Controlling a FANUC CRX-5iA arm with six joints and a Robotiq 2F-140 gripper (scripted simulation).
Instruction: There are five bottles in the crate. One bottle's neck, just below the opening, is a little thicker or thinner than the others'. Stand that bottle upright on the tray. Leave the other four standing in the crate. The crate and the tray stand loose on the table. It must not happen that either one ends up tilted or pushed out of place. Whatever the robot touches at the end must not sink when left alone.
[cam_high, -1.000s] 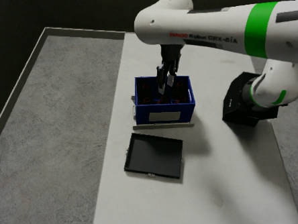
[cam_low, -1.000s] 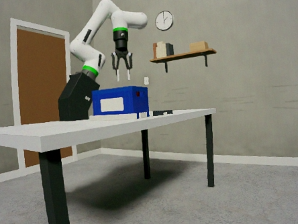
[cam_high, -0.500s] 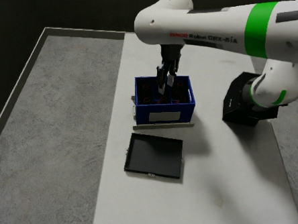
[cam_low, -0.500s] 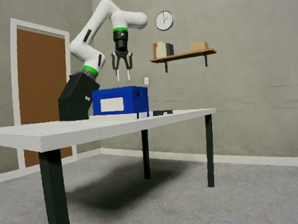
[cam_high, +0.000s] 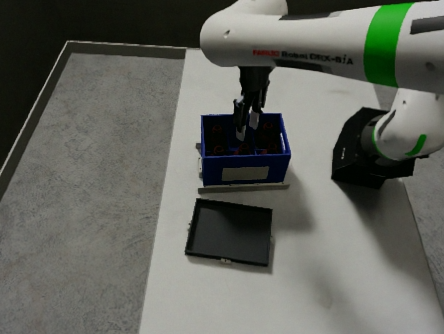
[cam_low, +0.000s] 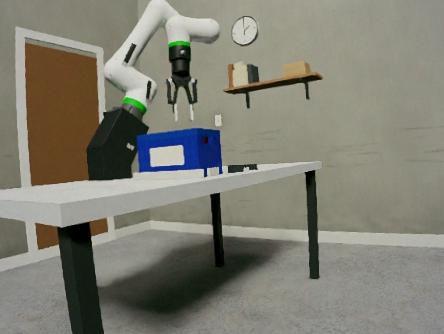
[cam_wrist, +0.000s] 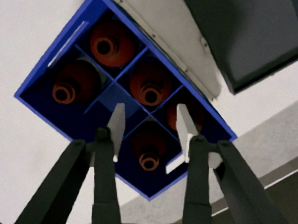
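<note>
My gripper is now 170 mm above the crate and 40 mm to the left of it. The rest, counted from my hand: dark tray 240 mm below, 220 mm to the left, 40 mm ahead.
</note>
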